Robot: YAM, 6 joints.
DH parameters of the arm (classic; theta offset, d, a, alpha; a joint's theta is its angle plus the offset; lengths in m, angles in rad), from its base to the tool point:
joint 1: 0 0.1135 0.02 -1.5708
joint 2: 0 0 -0.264 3.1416
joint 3: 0.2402 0 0.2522 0
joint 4: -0.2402 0 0.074 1.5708
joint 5: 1.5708 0 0 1.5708
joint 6: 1.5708 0.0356 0 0
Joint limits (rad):
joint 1: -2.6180..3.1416
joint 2: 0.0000..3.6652
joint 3: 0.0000..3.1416
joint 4: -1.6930..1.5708
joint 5: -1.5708..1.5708
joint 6: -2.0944..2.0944
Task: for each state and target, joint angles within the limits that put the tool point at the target. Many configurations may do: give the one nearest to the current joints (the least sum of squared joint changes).
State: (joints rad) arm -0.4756 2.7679 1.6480 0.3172 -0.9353 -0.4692
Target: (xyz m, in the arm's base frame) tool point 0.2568 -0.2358 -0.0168
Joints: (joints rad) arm -0.8295 2.3653 1.0034 0.1139 -1.0119 -0.4692
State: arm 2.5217 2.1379 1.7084 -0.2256 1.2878 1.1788
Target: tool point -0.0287 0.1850 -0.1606
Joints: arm 1.9055 2.9940 1.0234 -0.3274 1.2393 1.1788
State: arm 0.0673 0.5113 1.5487 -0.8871 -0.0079 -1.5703
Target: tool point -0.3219 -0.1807 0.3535
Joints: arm 0.5076 0.0000 2.2276 -1.3731 0.0409 -1.5703
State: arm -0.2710 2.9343 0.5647 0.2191 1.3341 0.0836
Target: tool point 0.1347 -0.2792 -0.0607
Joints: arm -1.0085 2.5321 0.9211 0.3083 1.3718 0.0836
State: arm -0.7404 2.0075 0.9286 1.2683 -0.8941 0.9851
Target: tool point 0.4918 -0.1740 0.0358
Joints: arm -0.3869 2.6814 1.5824 1.0589 -0.7571 0.9851
